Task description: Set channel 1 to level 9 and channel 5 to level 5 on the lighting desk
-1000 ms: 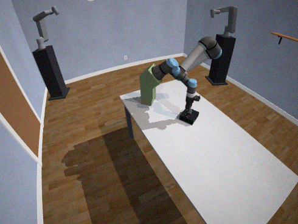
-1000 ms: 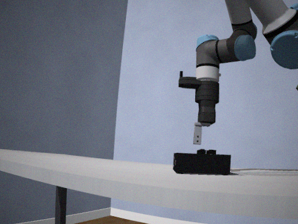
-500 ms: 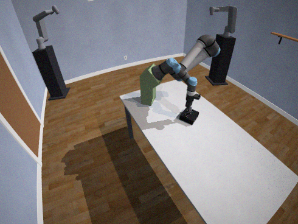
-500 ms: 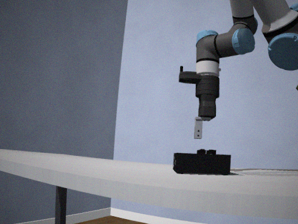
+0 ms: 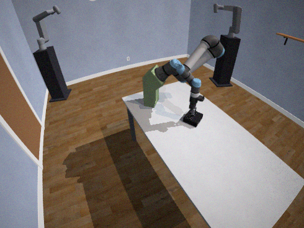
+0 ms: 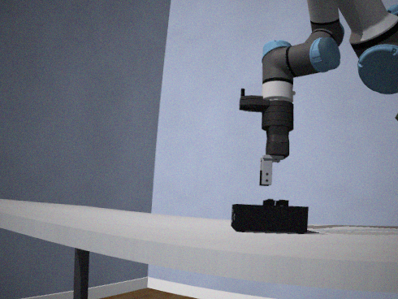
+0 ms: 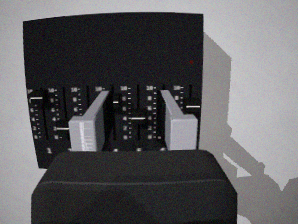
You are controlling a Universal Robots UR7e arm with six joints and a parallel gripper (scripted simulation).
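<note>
Now: the channel 5 fader cap 1 cm behind my hand, 1 cm to the right of it and 5 cm below it. From my hand the other things lie so: channel 2 fader cap (7 cm behind, 2 cm to the left, 5 cm below); then channel 1 fader cap (6 cm behind, 6 cm to the left, 5 cm below); then channel 3 fader cap (6 cm behind, 5 cm below).
</note>
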